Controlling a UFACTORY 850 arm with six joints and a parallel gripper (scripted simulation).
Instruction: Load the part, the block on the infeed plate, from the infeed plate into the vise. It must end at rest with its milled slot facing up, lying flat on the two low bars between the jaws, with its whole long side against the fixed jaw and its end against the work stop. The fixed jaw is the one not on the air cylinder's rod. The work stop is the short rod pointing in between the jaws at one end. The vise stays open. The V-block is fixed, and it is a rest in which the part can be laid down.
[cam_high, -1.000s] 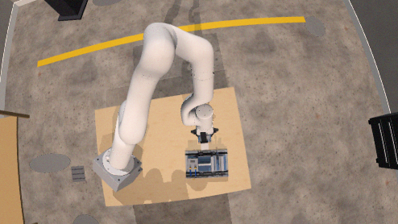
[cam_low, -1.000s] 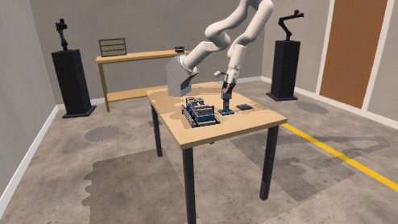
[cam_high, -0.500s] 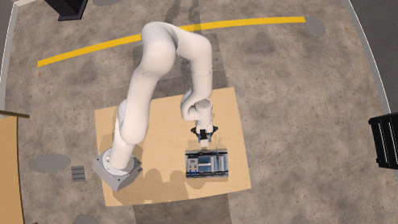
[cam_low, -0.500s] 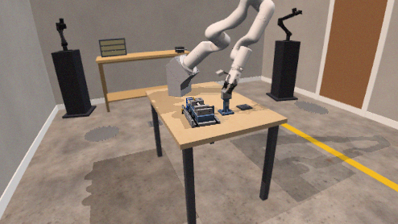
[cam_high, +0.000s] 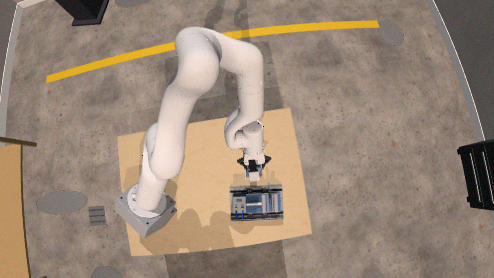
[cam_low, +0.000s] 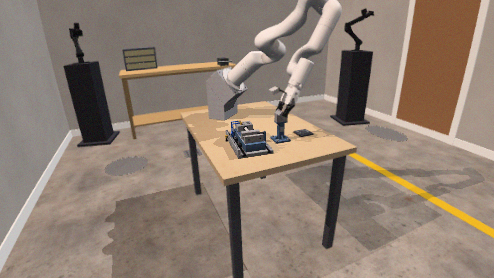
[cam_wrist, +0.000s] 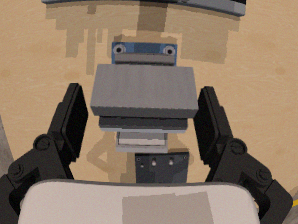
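Right now the part is 1 cm below my hand. The rest, counted from my hand: white cylinder rod (2 cm ahead, 20 cm to the right, 9 cm below); work stop (10 cm ahead, 14 cm to the right, 8 cm below); grey vise jaw (7 cm ahead, 19 cm to the right, 9 cm below).
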